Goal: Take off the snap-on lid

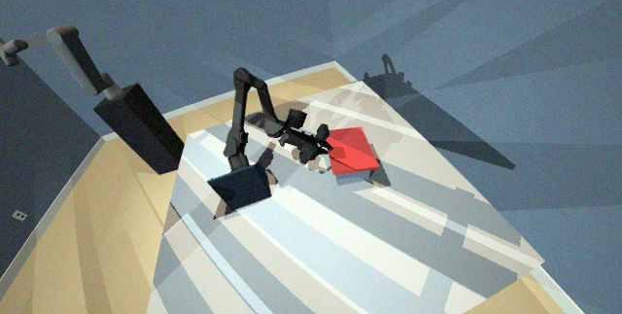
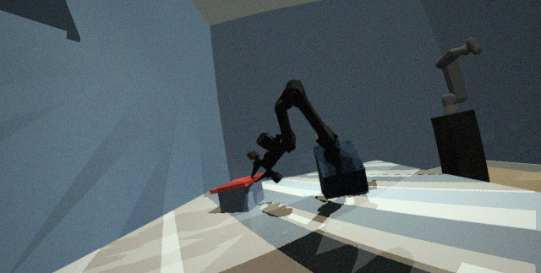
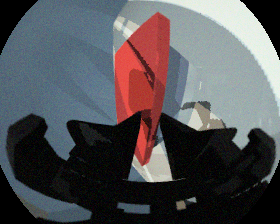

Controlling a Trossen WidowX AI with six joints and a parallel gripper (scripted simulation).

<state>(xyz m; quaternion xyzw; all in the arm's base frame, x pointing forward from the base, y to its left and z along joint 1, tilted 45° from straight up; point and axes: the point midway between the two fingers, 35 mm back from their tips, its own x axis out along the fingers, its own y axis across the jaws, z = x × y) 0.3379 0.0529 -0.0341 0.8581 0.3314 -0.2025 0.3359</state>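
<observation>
Now: the red lid 8 cm ahead of my gripper tip and 1 cm to the right of it. Also, from my gripper tip: storage box: 7 cm ahead, 1 cm to the right, 6 cm below.
</observation>
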